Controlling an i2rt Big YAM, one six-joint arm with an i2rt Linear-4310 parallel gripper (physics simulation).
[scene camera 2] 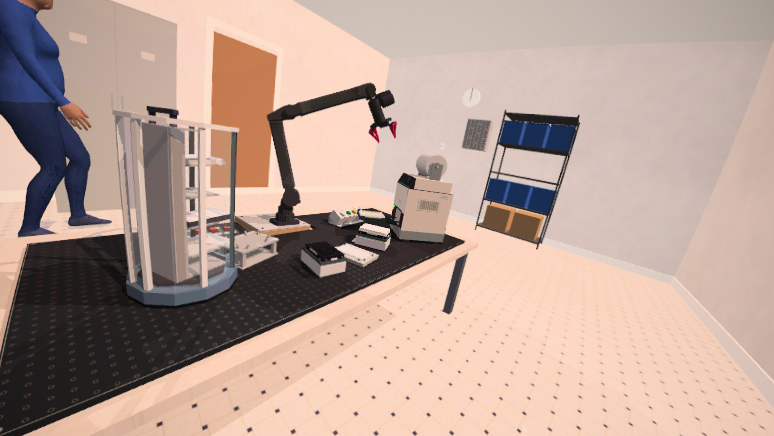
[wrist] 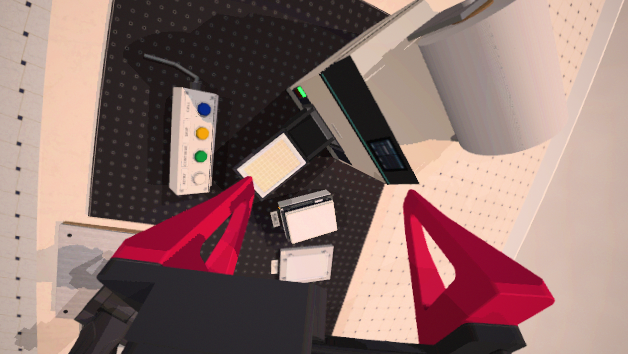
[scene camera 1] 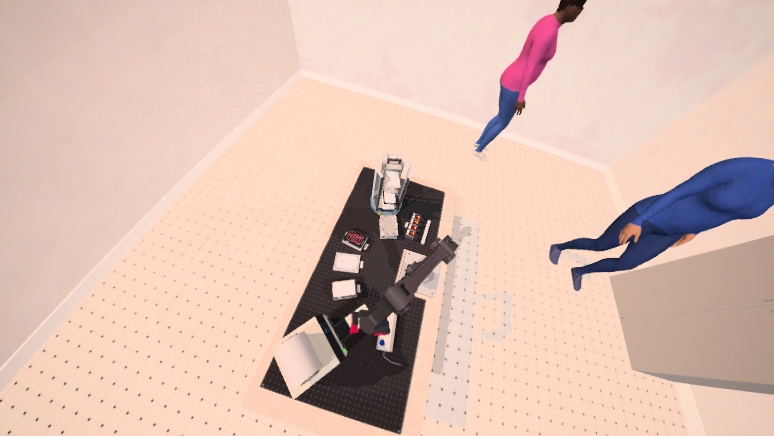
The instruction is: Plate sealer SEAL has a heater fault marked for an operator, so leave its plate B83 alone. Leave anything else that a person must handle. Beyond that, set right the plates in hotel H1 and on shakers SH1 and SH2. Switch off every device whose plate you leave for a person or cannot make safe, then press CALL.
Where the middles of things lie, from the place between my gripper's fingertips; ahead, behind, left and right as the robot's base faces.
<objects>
My gripper is now 160 mm short of the screen (wrist: 386, 153), 30 mm to the right of it and 180 mm above it. Also, from my hand: plate hotel tower (scene camera 2: 177, 177) 140 mm ahead, 900 mm to the right, 260 mm below; cream well plate (wrist: 276, 162) 30 mm ahead, 60 mm to the right, 390 mm below.
</objects>
